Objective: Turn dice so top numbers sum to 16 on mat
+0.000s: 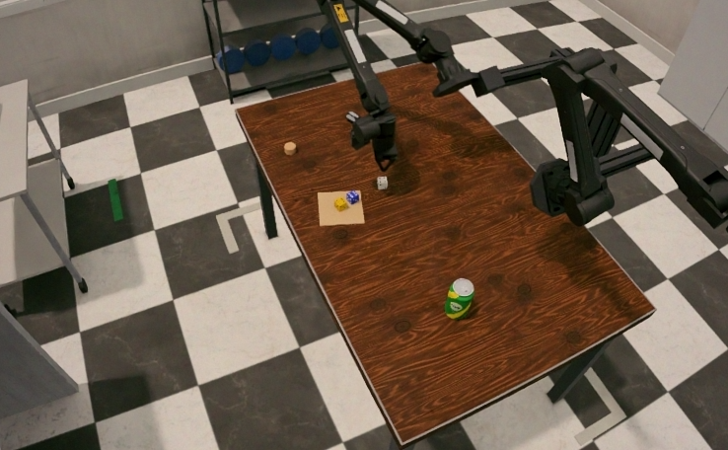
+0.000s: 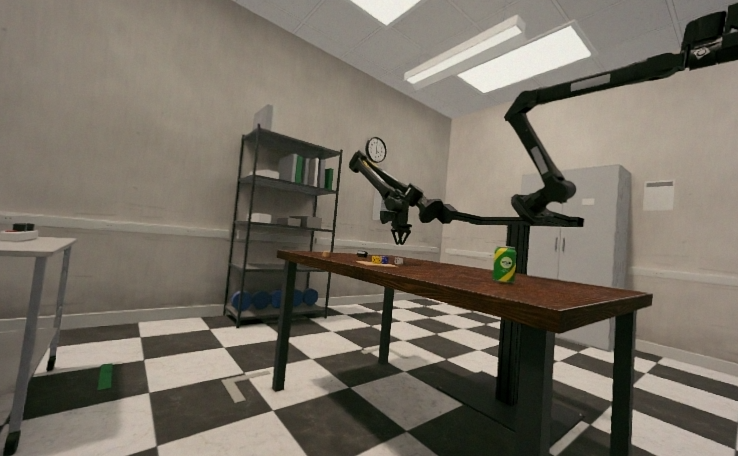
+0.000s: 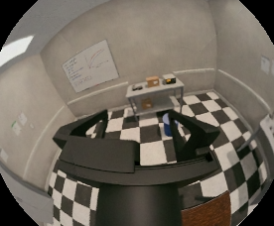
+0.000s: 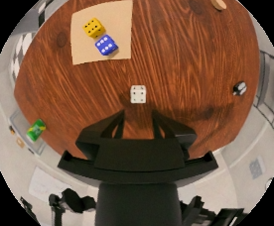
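The white die lies 80 mm below my right hand. Also, from my right hand: yellow die: 170 mm ahead, 30 mm to the left, 80 mm below; tan mat: 170 mm ahead, 30 mm to the left, 100 mm below; blue die: 120 mm ahead, 20 mm to the left, 80 mm below.
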